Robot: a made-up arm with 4 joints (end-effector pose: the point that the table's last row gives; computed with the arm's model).
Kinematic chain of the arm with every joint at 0, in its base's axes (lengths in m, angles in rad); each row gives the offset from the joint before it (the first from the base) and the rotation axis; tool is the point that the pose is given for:
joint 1: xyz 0 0 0.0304 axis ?
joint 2: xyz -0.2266 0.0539 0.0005 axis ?
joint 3: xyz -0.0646 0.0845 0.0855 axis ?
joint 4: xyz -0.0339 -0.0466 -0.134 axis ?
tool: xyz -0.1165 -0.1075 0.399
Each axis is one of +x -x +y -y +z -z.
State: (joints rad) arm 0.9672 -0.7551 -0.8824 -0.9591
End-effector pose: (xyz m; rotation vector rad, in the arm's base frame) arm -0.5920 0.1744 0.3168 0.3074 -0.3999 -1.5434
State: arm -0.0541 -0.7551 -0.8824 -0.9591
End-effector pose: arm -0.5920 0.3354 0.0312 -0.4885 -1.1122 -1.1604
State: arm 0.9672 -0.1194 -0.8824 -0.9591
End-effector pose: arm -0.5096 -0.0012 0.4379 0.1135 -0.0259 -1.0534
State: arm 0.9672 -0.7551 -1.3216 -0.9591
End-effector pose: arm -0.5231 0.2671 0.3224 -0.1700 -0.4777 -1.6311
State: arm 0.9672 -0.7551 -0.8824 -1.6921
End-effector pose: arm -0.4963 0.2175 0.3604 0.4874 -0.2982 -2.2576
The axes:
joint 1: +x
joint 2: +y
joint 3: +x
joint 4: +z

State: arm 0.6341 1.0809 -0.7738 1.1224
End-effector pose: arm 0.1138 0.0037 0.3324 0.3746 0.8625 1.7472
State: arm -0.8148 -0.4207 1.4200 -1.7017
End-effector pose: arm -0.4846 0.0054 0.1882 0.5688 0.3462 -1.2602
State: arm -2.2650 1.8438 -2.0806 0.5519
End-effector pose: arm -0.0632 -0.2207 -0.3934 0.6951 -2.3755 0.4329
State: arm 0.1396 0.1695 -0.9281 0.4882
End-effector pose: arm -0.3077 0.1720 0.4803 -0.7367 0.3399 0.5500
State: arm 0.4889 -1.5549 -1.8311 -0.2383
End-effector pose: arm -0.3670 0.4864 0.0237 -0.9934 -0.8079 -1.7214
